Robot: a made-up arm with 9 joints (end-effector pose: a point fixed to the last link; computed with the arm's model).
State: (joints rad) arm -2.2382 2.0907 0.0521 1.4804 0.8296 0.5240 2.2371 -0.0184 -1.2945
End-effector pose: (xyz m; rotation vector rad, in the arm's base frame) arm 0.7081 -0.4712 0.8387 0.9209 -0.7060 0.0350
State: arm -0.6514 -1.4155 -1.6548 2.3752 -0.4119 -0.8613 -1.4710 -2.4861 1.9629
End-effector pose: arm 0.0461 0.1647 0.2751 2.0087 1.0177 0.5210
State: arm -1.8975 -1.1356 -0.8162 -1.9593 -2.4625 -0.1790 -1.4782 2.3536 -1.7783
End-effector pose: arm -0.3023 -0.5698 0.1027 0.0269 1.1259 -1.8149
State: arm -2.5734 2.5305 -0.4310 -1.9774 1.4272 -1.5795 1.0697 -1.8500 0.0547
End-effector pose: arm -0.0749 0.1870 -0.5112 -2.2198 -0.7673 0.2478
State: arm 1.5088 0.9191 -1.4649 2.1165 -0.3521 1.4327 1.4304 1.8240 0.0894
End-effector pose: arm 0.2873 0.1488 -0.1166 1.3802 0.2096 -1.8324
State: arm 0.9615 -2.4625 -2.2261 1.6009 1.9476 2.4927 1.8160 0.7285 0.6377
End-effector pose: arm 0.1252 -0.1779 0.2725 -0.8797 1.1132 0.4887
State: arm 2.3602 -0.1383 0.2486 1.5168 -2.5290 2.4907 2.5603 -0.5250 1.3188
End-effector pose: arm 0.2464 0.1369 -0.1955 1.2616 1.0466 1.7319
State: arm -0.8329 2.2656 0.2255 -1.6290 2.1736 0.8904 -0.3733 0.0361 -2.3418
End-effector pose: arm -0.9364 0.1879 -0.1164 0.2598 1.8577 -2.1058
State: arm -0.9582 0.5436 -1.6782 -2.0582 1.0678 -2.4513 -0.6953 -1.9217 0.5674
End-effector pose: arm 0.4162 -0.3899 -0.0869 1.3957 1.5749 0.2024
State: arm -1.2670 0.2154 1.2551 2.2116 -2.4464 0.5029 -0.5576 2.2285 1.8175
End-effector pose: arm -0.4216 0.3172 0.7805 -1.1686 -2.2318 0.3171
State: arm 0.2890 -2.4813 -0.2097 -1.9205 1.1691 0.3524 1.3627 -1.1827 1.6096
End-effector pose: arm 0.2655 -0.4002 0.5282 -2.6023 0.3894 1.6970
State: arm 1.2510 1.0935 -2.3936 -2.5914 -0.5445 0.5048 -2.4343 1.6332 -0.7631
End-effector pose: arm 0.5855 0.3699 0.0668 0.9373 0.1160 1.7476
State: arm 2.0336 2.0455 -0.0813 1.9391 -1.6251 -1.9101 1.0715 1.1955 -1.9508
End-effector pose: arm -0.0755 0.2182 1.1733 -1.6018 1.3345 -2.3182
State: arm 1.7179 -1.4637 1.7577 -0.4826 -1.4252 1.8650 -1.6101 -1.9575 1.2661
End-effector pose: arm 0.1569 -0.0962 0.6281 1.2864 -1.3588 -1.8811
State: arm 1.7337 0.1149 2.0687 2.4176 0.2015 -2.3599 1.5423 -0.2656 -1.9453
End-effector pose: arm 1.0572 0.3611 0.7971 2.0733 -0.2242 1.0022
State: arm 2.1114 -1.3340 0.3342 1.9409 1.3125 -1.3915 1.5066 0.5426 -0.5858
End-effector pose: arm -0.2421 -0.3483 -0.6663 1.0957 -1.7917 -1.3118
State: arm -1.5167 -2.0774 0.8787 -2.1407 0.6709 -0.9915 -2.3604 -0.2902 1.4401
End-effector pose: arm -0.2702 0.3491 0.5530 -1.6487 -0.3500 1.3106
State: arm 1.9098 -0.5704 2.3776 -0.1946 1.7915 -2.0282 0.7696 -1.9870 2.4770
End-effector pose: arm -0.3510 -0.4139 0.8625 -1.8228 2.2478 0.4518
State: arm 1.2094 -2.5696 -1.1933 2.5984 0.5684 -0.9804 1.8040 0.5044 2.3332
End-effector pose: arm -0.1898 0.6939 -0.3391 1.4580 0.2433 0.8993
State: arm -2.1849 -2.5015 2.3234 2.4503 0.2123 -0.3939 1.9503 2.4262 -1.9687
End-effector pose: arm 0.3619 0.1565 -0.0487 0.2830 1.4386 0.7847
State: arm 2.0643 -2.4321 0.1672 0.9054 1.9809 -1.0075 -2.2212 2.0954 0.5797
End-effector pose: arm -0.4203 0.3110 0.1477 0.0202 0.3931 2.0909
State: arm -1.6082 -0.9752 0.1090 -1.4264 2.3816 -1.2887 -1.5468 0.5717 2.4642
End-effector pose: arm 0.5259 -0.0055 0.6393 0.6763 -1.0605 0.7351
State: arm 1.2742 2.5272 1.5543 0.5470 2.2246 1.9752 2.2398 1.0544 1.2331
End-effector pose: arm 0.1392 -0.3723 0.1839 0.0148 -0.4222 -0.2279
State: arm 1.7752 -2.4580 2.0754 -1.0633 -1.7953 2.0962 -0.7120 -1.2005 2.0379
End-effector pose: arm 0.7512 -0.0665 0.3875 -1.6354 -0.9568 2.4625
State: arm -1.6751 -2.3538 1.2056 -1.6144 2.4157 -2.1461 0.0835 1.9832 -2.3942
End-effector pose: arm 0.0637 0.5376 0.2977 -1.6453 0.0435 0.5323
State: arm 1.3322 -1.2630 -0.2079 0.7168 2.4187 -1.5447 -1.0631 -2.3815 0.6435
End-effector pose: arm -0.1548 0.3181 -0.1322 -1.3182 -0.1131 -0.1319
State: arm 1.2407 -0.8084 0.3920 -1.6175 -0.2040 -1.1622 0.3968 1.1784 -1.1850
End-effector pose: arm 0.6378 -0.1646 0.3103 0.7649 0.1307 0.6637
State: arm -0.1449 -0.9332 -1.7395 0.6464 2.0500 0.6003 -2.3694 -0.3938 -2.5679
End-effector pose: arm 0.5128 0.2834 0.3707 0.7574 -1.0970 0.3807
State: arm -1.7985 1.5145 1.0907 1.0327 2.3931 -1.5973 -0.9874 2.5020 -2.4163
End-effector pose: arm -0.4940 -0.2896 0.1414 0.7808 0.0694 -2.8168
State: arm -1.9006 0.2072 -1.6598 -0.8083 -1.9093 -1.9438 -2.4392 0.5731 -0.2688
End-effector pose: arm -0.1463 -0.3649 0.3505 -0.6223 -0.6446 -0.9911
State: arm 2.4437 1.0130 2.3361 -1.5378 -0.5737 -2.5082 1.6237 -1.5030 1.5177
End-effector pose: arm 0.6162 -0.1289 -0.3221 -0.5577 0.3954 -2.5577
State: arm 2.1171 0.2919 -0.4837 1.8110 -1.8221 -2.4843 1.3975 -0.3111 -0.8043
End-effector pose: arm 0.8964 0.5671 -0.5234 1.1555 1.1191 0.4497
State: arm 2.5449 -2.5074 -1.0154 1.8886 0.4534 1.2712 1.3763 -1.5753 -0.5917
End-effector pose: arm -0.2525 0.2856 0.7554 -0.3408 -1.0572 0.2823
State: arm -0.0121 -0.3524 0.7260 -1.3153 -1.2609 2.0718 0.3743 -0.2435 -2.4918
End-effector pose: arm 0.7842 0.3703 0.7945 -2.5059 -0.3917 0.4764
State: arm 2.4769 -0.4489 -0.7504 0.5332 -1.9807 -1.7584 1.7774 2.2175 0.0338
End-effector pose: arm -0.3164 -0.3948 -0.2587 -0.4353 2.0758 0.5056
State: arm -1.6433 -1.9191 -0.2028 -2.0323 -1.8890 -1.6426 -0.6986 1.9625 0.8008
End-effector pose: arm 0.0232 -0.3918 0.1908 -1.0387 -0.0186 0.1317
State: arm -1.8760 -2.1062 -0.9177 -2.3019 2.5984 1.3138 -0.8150 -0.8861 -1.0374
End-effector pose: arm -0.4315 0.2543 -0.3210 -1.4421 0.3559 1.8626
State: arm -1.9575 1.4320 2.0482 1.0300 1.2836 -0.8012 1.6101 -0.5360 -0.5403
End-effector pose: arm -0.5708 -0.4557 0.9442 -0.2282 0.9555 -2.6423
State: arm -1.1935 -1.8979 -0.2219 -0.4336 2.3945 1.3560 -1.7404 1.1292 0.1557
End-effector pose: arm -0.2183 -0.3472 0.3907 0.3562 0.7508 -1.3515
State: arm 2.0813 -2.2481 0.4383 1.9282 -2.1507 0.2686 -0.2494 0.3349 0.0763
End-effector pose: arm -0.0275 -0.0005 -0.4905 1.7692 -2.0077 -1.1068
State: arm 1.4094 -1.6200 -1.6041 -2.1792 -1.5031 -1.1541 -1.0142 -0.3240 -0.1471
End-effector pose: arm -0.1944 -0.2841 0.3895 0.8176 -0.7529 -0.2048
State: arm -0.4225 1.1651 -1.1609 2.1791 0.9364 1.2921 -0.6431 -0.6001 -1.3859
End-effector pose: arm -0.6279 -0.1568 -0.2599 -0.1331 2.1539 1.2604
